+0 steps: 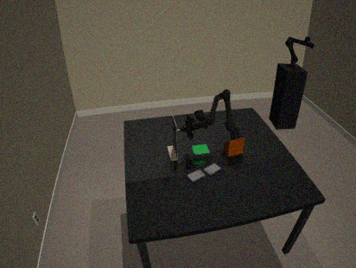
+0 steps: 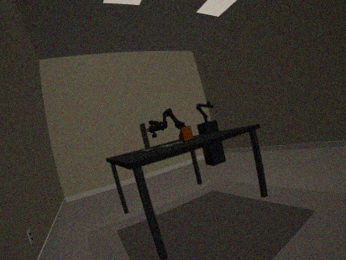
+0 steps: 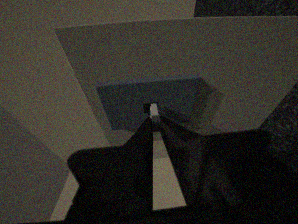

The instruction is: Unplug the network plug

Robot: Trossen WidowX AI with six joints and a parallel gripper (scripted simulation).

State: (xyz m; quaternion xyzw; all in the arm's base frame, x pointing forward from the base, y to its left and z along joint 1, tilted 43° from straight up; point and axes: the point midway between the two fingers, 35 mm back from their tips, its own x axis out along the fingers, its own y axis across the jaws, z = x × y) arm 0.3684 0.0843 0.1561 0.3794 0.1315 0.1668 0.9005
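The green marked square lies 210 mm below my gripper tip, 160 mm behind it and 20 mm to the right of it. The rest, counted from my gripper tip: upright panel: 80 mm below, 40 mm ahead, 10 mm to the left.
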